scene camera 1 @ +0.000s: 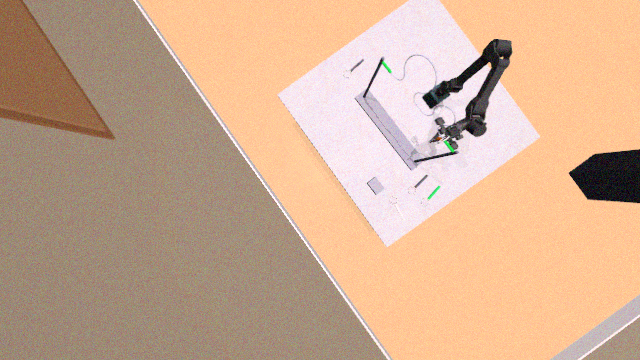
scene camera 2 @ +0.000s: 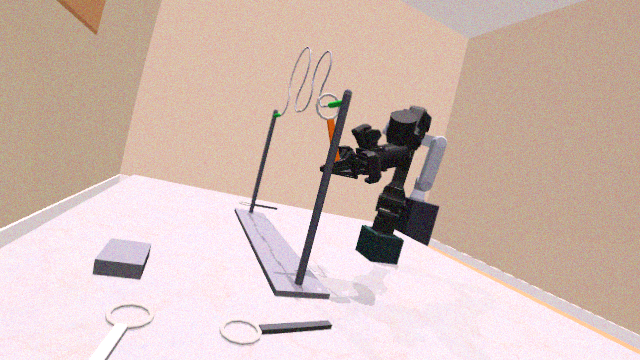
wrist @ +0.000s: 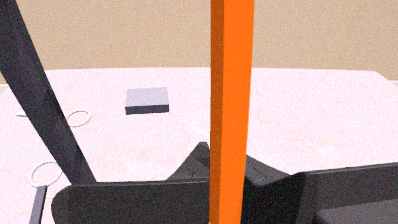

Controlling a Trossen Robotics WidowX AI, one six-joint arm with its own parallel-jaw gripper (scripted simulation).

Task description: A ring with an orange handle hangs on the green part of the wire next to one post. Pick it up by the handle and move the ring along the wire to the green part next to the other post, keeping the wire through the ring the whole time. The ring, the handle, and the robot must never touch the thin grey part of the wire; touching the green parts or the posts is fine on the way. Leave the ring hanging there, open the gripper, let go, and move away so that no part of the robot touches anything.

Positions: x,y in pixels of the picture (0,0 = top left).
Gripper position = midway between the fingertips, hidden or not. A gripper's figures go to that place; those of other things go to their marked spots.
My gripper [scene camera 2: 320,169]: 66 cm from the lens. A grey block [scene camera 2: 120,258]: 57 cm from the lens.
